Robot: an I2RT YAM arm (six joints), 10 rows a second.
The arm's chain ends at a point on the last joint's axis. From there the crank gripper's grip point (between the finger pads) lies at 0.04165 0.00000 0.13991 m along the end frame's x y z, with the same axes.
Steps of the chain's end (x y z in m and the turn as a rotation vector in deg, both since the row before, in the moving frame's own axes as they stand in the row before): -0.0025 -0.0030 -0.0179 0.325 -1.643 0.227; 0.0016 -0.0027 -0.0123 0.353 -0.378 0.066; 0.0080 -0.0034 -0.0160 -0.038 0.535 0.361; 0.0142 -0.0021 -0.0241 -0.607 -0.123 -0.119
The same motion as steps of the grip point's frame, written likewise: -0.0065 -0.0036 -0.0168 0.325 -1.643 0.227; 0.0007 -0.0035 -0.0120 0.353 -0.378 0.066; 0.0093 -0.0030 -0.0164 -0.038 0.535 0.361; 0.0139 -0.0007 -0.0240 -0.607 -0.123 -0.119
